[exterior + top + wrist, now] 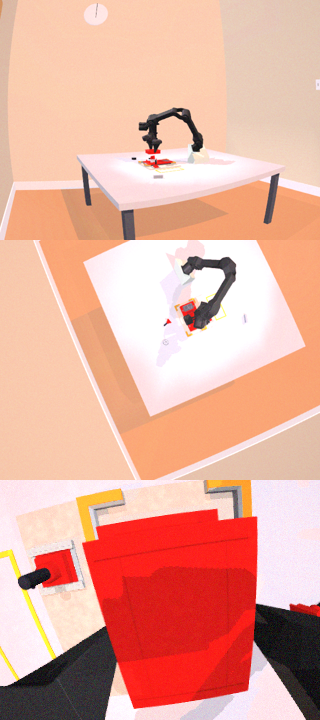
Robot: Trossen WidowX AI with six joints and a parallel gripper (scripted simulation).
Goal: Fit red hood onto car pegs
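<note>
My gripper tip is now 1 cm to the right of the grey engine block and 8 cm above it. The rest, counted from my gripper tip: hood (1 cm above); then black wheel (8 cm ahead, 24 cm to the right, 9 cm below).
</note>
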